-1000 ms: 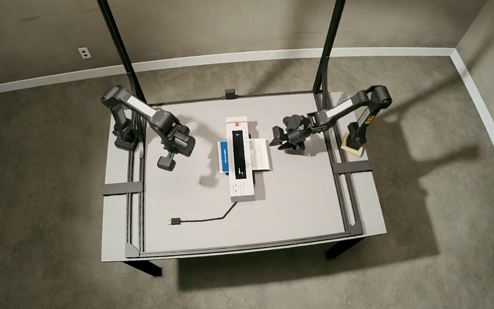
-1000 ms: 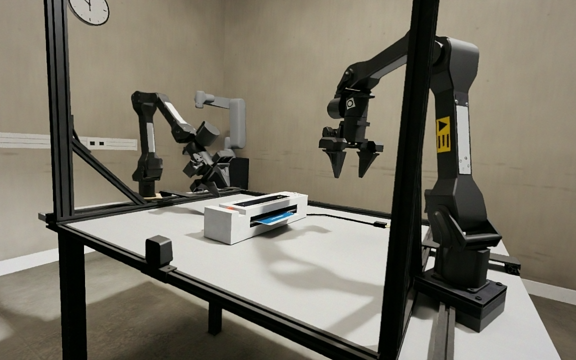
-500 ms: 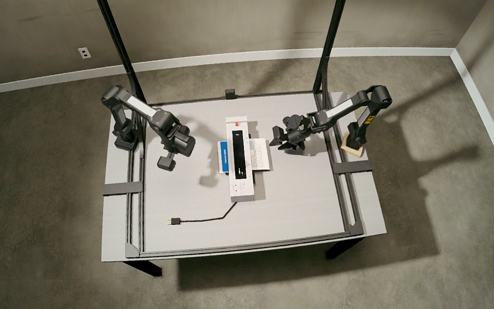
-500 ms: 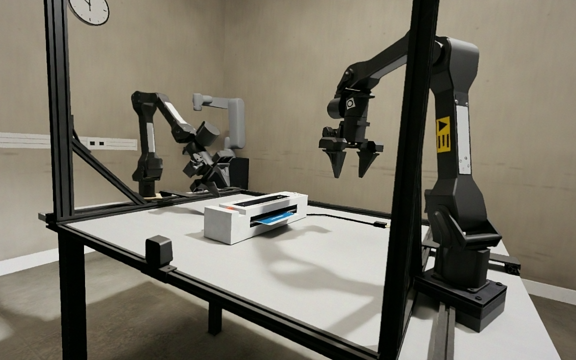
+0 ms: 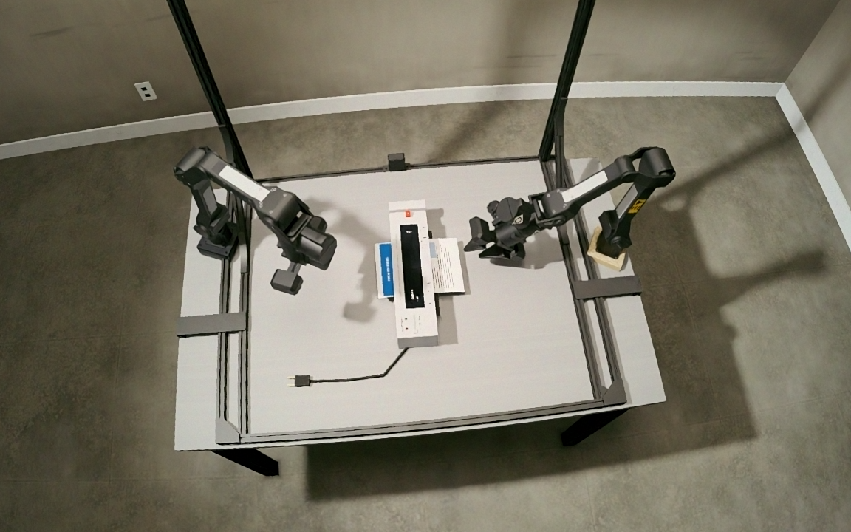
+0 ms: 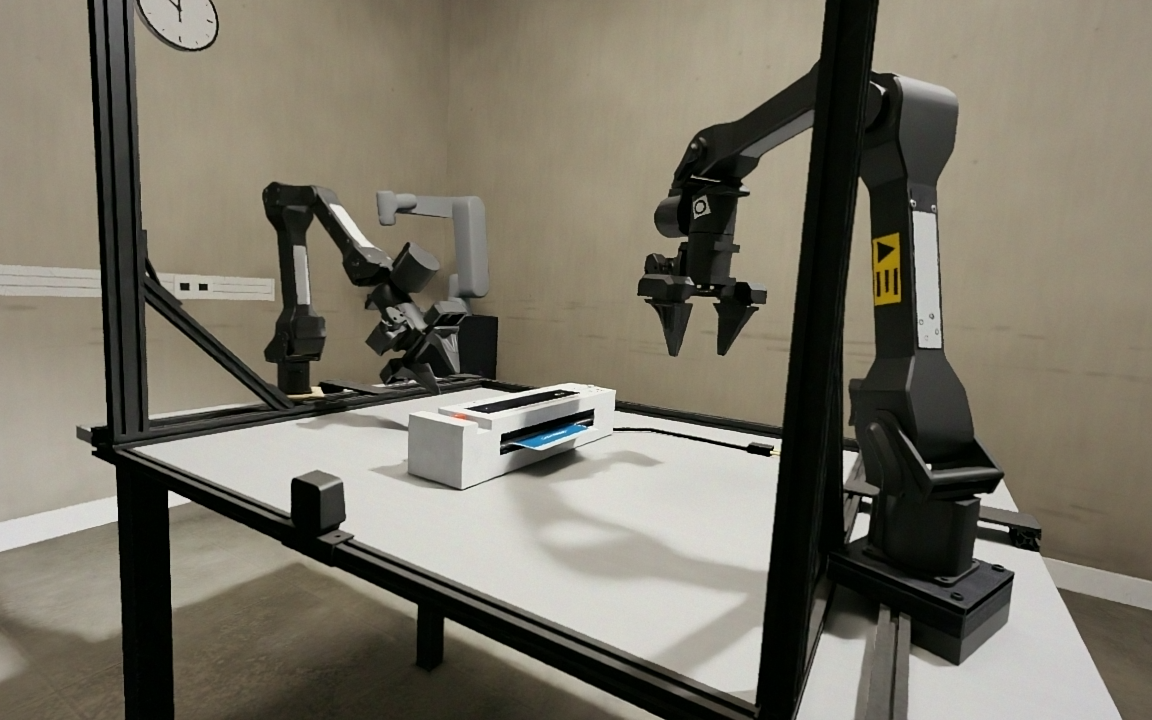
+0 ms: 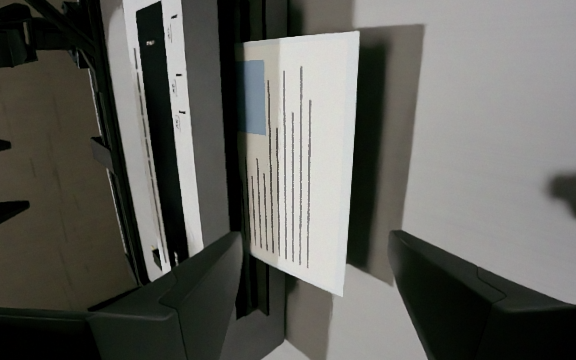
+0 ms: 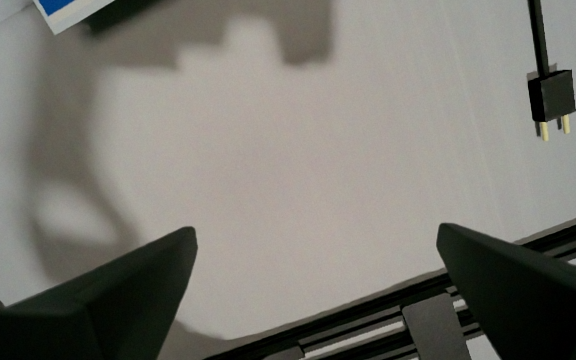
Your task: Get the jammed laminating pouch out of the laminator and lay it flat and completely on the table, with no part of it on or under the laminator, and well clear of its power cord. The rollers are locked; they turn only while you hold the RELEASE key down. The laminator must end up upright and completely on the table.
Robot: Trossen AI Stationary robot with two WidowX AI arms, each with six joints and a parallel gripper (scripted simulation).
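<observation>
Now: right hand 230 mm to the right of the red release key, 210 mm past it and 130 mm above it. The rest, counted from my right hand: plug: 220 mm ahead, 200 mm below, 30 mm to the right.
</observation>
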